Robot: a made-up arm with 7 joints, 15 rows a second.
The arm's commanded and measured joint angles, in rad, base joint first. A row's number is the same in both.
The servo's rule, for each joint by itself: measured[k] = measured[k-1] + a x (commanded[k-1-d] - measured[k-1]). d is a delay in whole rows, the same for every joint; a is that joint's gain. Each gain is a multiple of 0.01, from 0.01 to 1. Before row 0 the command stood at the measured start. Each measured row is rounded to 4 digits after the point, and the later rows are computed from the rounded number. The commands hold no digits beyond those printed.
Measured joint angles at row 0: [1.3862, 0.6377, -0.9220, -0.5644, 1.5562, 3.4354, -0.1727]
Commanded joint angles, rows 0 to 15: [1.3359, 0.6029, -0.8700, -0.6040, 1.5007, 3.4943, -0.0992]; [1.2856, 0.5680, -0.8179, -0.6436, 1.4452, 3.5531, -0.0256]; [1.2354, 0.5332, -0.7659, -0.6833, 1.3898, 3.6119, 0.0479]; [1.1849, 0.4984, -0.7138, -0.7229, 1.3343, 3.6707, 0.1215]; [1.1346, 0.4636, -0.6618, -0.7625, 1.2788, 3.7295, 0.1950]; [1.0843, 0.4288, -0.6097, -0.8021, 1.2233, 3.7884, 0.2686]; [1.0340, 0.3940, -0.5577, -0.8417, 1.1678, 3.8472, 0.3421]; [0.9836, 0.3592, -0.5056, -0.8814, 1.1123, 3.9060, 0.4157]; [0.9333, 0.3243, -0.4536, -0.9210, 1.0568, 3.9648, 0.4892]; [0.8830, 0.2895, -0.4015, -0.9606, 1.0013, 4.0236, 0.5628]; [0.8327, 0.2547, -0.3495, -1.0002, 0.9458, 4.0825, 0.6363]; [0.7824, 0.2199, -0.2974, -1.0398, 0.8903, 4.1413, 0.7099]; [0.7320, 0.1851, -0.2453, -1.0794, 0.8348, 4.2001, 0.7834]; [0.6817, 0.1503, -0.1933, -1.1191, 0.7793, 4.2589, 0.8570]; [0.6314, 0.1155, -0.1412, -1.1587, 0.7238, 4.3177, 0.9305]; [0.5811, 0.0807, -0.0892, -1.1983, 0.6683, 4.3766, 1.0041]
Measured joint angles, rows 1 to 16: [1.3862, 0.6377, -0.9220, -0.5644, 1.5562, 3.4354, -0.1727]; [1.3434, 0.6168, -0.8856, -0.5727, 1.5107, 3.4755, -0.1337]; [1.2943, 0.5875, -0.8382, -0.5876, 1.4570, 3.5283, -0.0764]; [1.2442, 0.5549, -0.7876, -0.6077, 1.4019, 3.5851, -0.0105]; [1.1938, 0.5210, -0.7359, -0.6319, 1.3465, 3.6433, 0.0595]; [1.1435, 0.4866, -0.6840, -0.6593, 1.2910, 3.7019, 0.1313]; [1.0932, 0.4519, -0.6320, -0.6893, 1.2355, 3.7607, 0.2041]; [1.0429, 0.4172, -0.5800, -0.7213, 1.1800, 3.8195, 0.2772]; [0.9925, 0.3824, -0.5279, -0.7549, 1.1245, 3.8783, 0.3506]; [0.9422, 0.3475, -0.4759, -0.7898, 1.0690, 3.9371, 0.4241]; [0.8919, 0.3127, -0.4238, -0.8257, 1.0135, 3.9959, 0.4976]; [0.8416, 0.2779, -0.3718, -0.8623, 0.9580, 4.0548, 0.5711]; [0.7913, 0.2431, -0.3197, -0.8996, 0.9025, 4.1136, 0.6447]; [0.7409, 0.2083, -0.2676, -0.9374, 0.8470, 4.1724, 0.7182]; [0.6906, 0.1735, -0.2156, -0.9756, 0.7915, 4.2312, 0.7918]; [0.6403, 0.1387, -0.1635, -1.0141, 0.7360, 4.2900, 0.8653]
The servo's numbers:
d 1
a 0.85 0.60 0.70 0.21 0.82 0.68 0.53

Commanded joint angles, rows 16 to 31: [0.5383, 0.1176, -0.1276, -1.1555, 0.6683, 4.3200, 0.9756]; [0.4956, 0.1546, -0.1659, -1.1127, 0.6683, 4.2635, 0.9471]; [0.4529, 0.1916, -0.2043, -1.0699, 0.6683, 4.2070, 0.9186]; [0.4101, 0.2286, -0.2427, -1.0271, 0.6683, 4.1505, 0.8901]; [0.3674, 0.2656, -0.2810, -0.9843, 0.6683, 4.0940, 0.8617]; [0.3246, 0.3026, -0.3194, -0.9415, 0.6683, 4.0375, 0.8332]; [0.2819, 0.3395, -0.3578, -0.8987, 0.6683, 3.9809, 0.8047]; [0.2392, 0.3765, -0.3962, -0.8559, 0.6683, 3.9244, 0.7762]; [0.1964, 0.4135, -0.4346, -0.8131, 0.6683, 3.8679, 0.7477]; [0.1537, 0.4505, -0.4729, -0.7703, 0.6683, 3.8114, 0.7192]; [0.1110, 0.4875, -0.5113, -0.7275, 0.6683, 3.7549, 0.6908]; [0.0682, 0.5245, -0.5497, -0.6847, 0.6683, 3.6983, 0.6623]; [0.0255, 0.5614, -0.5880, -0.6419, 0.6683, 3.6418, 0.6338]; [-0.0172, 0.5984, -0.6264, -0.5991, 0.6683, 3.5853, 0.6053]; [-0.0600, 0.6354, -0.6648, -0.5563, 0.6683, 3.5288, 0.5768]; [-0.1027, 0.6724, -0.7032, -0.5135, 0.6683, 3.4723, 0.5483]
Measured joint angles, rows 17 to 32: [0.5900, 0.1039, -0.1115, -1.0528, 0.6805, 4.3489, 0.9389]; [0.5461, 0.1121, -0.1228, -1.0744, 0.6705, 4.3292, 0.9584]; [0.5032, 0.1376, -0.1530, -1.0824, 0.6687, 4.2845, 0.9524]; [0.4604, 0.1700, -0.1889, -1.0798, 0.6684, 4.2318, 0.9345]; [0.4176, 0.2052, -0.2266, -1.0687, 0.6683, 4.1765, 0.9110]; [0.3749, 0.2414, -0.2647, -1.0510, 0.6683, 4.1204, 0.8849]; [0.3321, 0.2781, -0.3030, -1.0280, 0.6683, 4.0640, 0.8575]; [0.2894, 0.3149, -0.3414, -1.0008, 0.6683, 4.0075, 0.8295]; [0.2467, 0.3519, -0.3798, -0.9704, 0.6683, 3.9510, 0.8013]; [0.2039, 0.3889, -0.4182, -0.9374, 0.6683, 3.8945, 0.7729]; [0.1612, 0.4259, -0.4565, -0.9023, 0.6683, 3.8380, 0.7444]; [0.1185, 0.4629, -0.4949, -0.8656, 0.6683, 3.7815, 0.7160]; [0.0757, 0.4999, -0.5333, -0.8276, 0.6683, 3.7249, 0.6875]; [0.0330, 0.5368, -0.5716, -0.7886, 0.6683, 3.6684, 0.6590]; [-0.0097, 0.5738, -0.6100, -0.7488, 0.6683, 3.6119, 0.6305]; [-0.0525, 0.6108, -0.6484, -0.7084, 0.6683, 3.5554, 0.6020]
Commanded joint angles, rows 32 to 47: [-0.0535, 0.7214, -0.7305, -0.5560, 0.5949, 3.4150, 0.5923]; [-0.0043, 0.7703, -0.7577, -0.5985, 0.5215, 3.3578, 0.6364]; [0.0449, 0.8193, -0.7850, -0.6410, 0.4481, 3.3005, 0.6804]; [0.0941, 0.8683, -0.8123, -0.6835, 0.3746, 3.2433, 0.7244]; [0.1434, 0.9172, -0.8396, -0.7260, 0.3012, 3.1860, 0.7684]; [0.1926, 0.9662, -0.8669, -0.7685, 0.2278, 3.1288, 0.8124]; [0.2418, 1.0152, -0.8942, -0.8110, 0.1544, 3.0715, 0.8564]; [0.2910, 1.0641, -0.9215, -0.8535, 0.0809, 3.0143, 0.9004]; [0.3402, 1.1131, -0.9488, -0.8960, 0.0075, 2.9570, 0.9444]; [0.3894, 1.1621, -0.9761, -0.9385, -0.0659, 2.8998, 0.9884]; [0.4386, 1.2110, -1.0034, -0.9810, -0.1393, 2.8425, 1.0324]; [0.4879, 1.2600, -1.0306, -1.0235, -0.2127, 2.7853, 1.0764]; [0.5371, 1.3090, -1.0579, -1.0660, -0.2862, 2.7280, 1.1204]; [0.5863, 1.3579, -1.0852, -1.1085, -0.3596, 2.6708, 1.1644]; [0.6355, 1.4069, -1.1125, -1.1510, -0.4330, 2.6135, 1.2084]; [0.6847, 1.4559, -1.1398, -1.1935, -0.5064, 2.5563, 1.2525]
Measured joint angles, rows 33 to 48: [-0.0952, 0.6478, -0.6868, -0.6675, 0.6683, 3.4989, 0.5735]; [-0.0598, 0.6920, -0.7174, -0.6441, 0.6081, 3.4418, 0.5835]; [-0.0126, 0.7390, -0.7456, -0.6345, 0.5371, 3.3847, 0.6115]; [0.0363, 0.7872, -0.7732, -0.6359, 0.4641, 3.3274, 0.6480]; [0.0854, 0.8359, -0.8006, -0.6459, 0.3907, 3.2702, 0.6885]; [0.1347, 0.8847, -0.8279, -0.6627, 0.3173, 3.2129, 0.7308]; [0.1839, 0.9336, -0.8552, -0.6849, 0.2439, 3.1557, 0.7740]; [0.2331, 0.9826, -0.8825, -0.7114, 0.1705, 3.0984, 0.8177]; [0.2823, 1.0315, -0.9098, -0.7412, 0.0970, 3.0412, 0.8615]; [0.3315, 1.0805, -0.9371, -0.7737, 0.0236, 2.9839, 0.9054]; [0.3807, 1.1295, -0.9644, -0.8083, -0.0498, 2.9267, 0.9494]; [0.4299, 1.1784, -0.9917, -0.8446, -0.1232, 2.8694, 0.9934]; [0.4792, 1.2274, -1.0189, -0.8822, -0.1966, 2.8122, 1.0374]; [0.5284, 1.2764, -1.0462, -0.9208, -0.2701, 2.7549, 1.0814]; [0.5776, 1.3253, -1.0735, -0.9602, -0.3435, 2.6977, 1.1254]; [0.6268, 1.3743, -1.1008, -1.0003, -0.4169, 2.6404, 1.1694]
